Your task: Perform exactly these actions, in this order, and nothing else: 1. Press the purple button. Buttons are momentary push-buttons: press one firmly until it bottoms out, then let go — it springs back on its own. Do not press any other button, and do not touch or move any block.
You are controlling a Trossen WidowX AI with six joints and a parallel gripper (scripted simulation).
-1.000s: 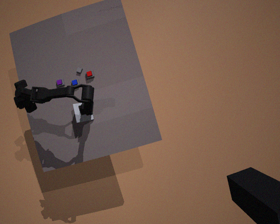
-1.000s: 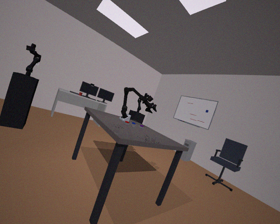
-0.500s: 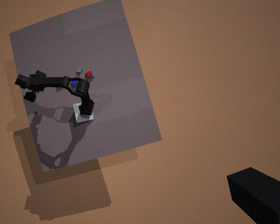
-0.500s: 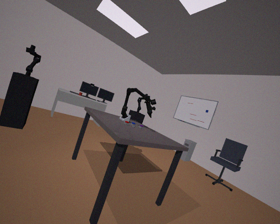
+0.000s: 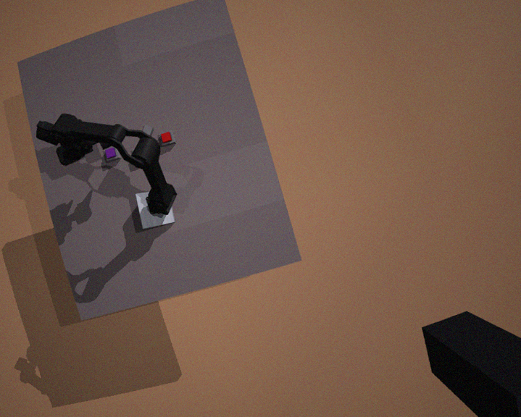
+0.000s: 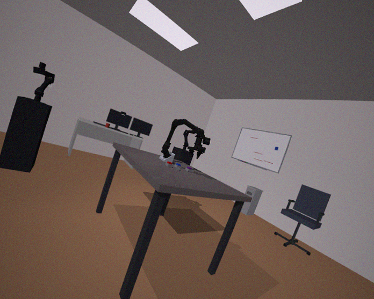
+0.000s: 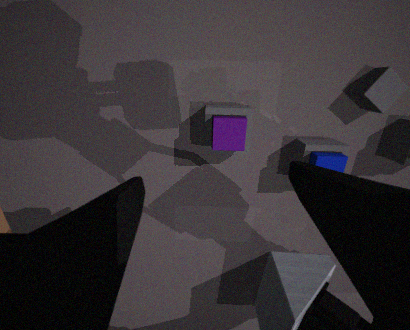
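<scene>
Right now my gripper tip is 100 mm above the purple button and 10 mm to the left of it. From my gripper tip the other things lie so: red button: 240 mm to the right, 100 mm below, 10 mm behind; then blue button: 120 mm to the right, 100 mm below, 40 mm behind; then small grey block: 170 mm to the right, 120 mm below, 40 mm ahead.
</scene>
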